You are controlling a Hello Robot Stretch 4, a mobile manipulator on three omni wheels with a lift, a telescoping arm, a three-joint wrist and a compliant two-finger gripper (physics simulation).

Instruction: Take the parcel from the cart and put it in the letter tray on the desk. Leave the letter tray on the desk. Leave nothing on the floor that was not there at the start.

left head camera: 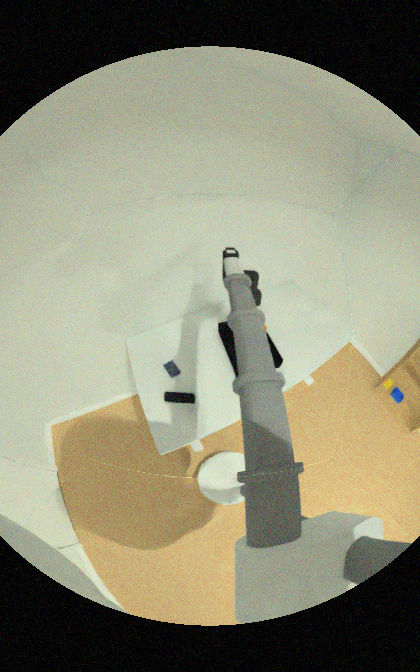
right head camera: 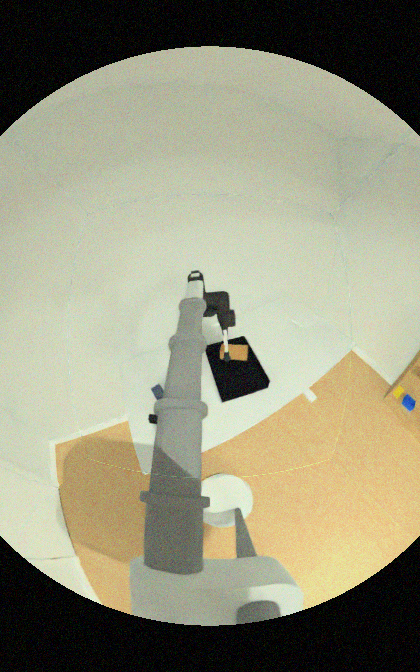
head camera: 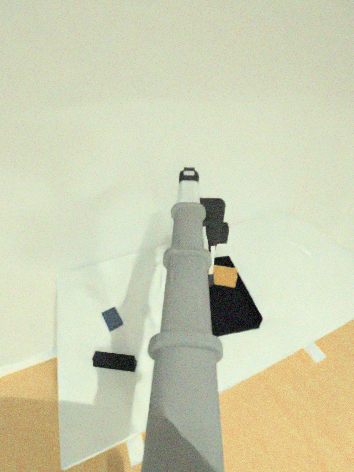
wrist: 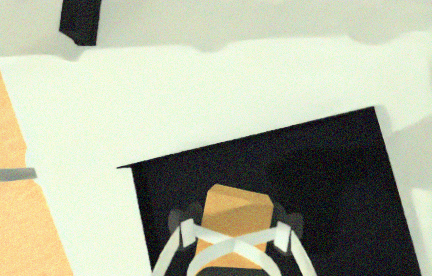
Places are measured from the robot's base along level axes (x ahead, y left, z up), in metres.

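Pixels of known places: gripper, fingertip midpoint: (head camera: 208, 277) (wrist: 234, 217).
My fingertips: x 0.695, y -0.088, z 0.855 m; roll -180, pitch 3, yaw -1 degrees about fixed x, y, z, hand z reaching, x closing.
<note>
Ahead of a thing's pixels: the offset from my fingertips to its middle. Level surfaces: height alone.
The orange-brown parcel @(dz +0.024, dx -0.006, dy -0.037 m) (head camera: 226, 276) (right head camera: 239, 352) (wrist: 237, 212) is between the two fingertips of my gripper (right head camera: 227, 354) (wrist: 234, 217), which is shut on it. Parcel and fingertips are over the black letter tray @(dz -0.127, dx +0.029, dy -0.040 m) (head camera: 235, 315) (left head camera: 275, 352) (right head camera: 245, 380) (wrist: 350, 200), near one end in the right head view and inside its outline in the wrist view. I cannot tell how high the parcel is above the tray floor. The tray lies on the white desk @(dz -0.162 m) (head camera: 300, 280) (left head camera: 310, 345) (right head camera: 280, 350) (wrist: 90, 115). The arm hides part of the tray in the head and left head views.
A dark blue block @(dz -0.153, dx -0.101, dy +0.387 m) (head camera: 112, 318) (left head camera: 172, 368) (right head camera: 157, 391) and a black bar @(dz -0.135, dx -0.274, dy +0.331 m) (head camera: 114, 361) (left head camera: 180, 397) (right head camera: 153, 419) (wrist: 80, 22) lie on the desk. A white round disc (left head camera: 220, 477) (right head camera: 227, 495) is low by the desk's front edge. Yellow and blue blocks (left head camera: 397, 395) (right head camera: 408, 402) sit in a wood-coloured structure at right.
</note>
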